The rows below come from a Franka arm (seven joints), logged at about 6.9 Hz.
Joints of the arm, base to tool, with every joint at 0 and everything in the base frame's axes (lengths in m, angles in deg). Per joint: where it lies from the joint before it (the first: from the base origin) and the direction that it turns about. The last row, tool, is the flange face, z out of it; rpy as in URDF.
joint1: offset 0 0 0.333 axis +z
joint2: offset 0 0 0 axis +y
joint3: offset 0 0 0.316 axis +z
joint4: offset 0.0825 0 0 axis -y
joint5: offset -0.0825 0 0.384 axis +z
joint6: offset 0 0 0 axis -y
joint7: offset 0.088 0 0 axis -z
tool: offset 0 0 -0.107 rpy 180 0 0
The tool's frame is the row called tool.
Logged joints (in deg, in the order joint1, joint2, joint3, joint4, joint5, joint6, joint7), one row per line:
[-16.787, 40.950, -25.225, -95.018, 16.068, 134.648, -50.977]
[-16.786, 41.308, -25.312, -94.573, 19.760, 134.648, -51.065]
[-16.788, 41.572, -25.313, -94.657, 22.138, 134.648, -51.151]
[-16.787, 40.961, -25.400, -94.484, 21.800, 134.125, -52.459]
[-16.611, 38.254, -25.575, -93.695, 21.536, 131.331, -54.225]
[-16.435, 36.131, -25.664, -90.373, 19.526, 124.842, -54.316]
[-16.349, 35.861, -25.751, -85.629, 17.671, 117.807, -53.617]
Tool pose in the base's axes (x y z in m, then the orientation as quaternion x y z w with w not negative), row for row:
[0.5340, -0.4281, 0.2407, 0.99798, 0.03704, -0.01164, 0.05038]
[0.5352, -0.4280, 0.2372, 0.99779, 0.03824, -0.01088, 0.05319]
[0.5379, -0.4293, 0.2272, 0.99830, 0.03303, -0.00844, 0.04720]
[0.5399, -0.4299, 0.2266, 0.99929, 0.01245, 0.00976, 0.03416]
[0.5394, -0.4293, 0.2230, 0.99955, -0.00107, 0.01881, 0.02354]
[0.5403, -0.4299, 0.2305, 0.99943, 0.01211, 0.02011, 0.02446]
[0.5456, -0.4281, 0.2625, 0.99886, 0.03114, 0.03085, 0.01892]
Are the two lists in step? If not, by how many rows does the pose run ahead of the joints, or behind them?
The pose runs 2 rows behind the joints: the pose in row i belongs to the joints in row i - 2.
